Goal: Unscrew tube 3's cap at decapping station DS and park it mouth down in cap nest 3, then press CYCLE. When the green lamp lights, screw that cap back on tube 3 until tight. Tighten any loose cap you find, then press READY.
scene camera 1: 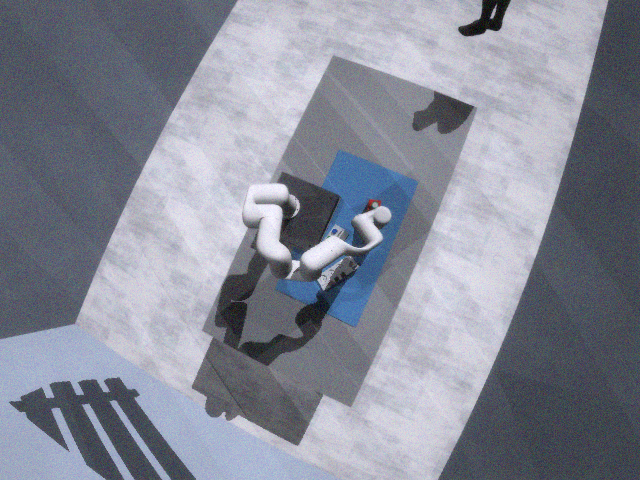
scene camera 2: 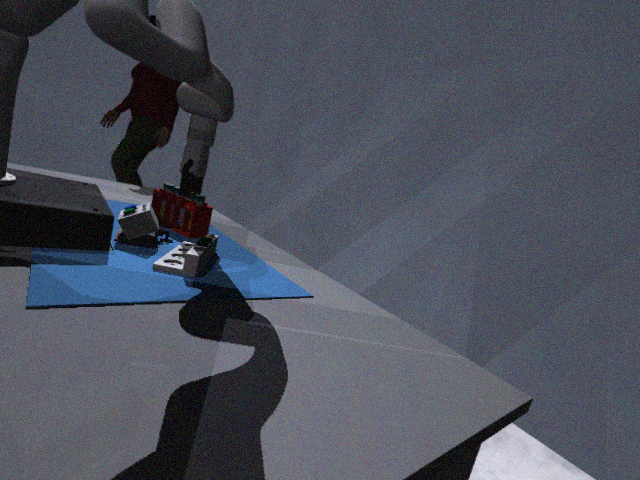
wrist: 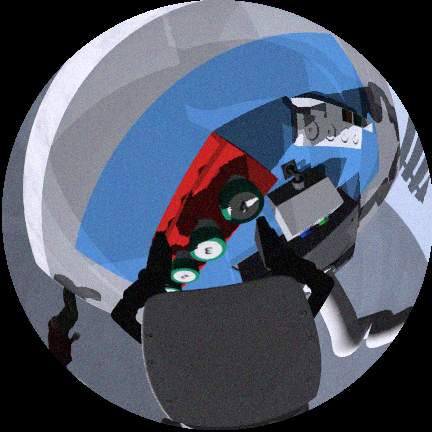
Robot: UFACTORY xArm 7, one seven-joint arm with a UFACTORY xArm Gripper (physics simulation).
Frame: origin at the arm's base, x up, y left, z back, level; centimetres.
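Seen in the pictures: gripper, fingertip midpoint: [scene camera 2: 189, 196] [wrist: 211, 234]; arm's base, link origin: [scene camera 1: 287, 206].
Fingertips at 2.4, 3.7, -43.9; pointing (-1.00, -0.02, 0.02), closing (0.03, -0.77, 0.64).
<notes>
Offsets run from my fingertips to a thing's middle, as dx, dy, dz. Level surfaces: height alone.
A red rack {-5.8, +3.3, +0.6} [scene camera 1: 374, 202] [scene camera 2: 202, 227] [wrist: 189, 189] holds a row of tubes with green-rimmed, white-topped caps. In the wrist view, cap 3 {+0.6, +0.8, +0.1} [wrist: 208, 249] lies between the finger lines, with cap 4 {+0.4, -4.3, -1.0} [wrist: 242, 202] and cap 2 {+0.5, +5.9, +1.2} [wrist: 185, 275] beside it. My gripper [scene camera 2: 191, 184] [wrist: 211, 234] is open and empty, low over the rack, fingers on either side of the row. Contact with a cap cannot be made out. A white block {-8.3, -26.7, +8.7} [scene camera 2: 193, 266] [wrist: 302, 141] has ring-marked round nests; its lamps look dark. A grey box {-6.8, -10.2, +15.3} [scene camera 2: 136, 225] [wrist: 307, 202] carries blue {-4.6, -7.5, +16.9} [wrist: 306, 233] and green {-4.6, -11.8, +18.1} [wrist: 323, 220] buttons.
The blue mat {dx -11.0} [scene camera 1: 356, 167] [scene camera 2: 62, 289] [wrist: 130, 175] lies on the grey table {dx -11.3} [scene camera 1: 305, 139] [scene camera 2: 361, 387]. A black base block [scene camera 1: 310, 206] [scene camera 2: 51, 222] stands beside the button box. The arm's shadow crosses the table. A person [scene camera 2: 149, 103] stands behind the table.
</notes>
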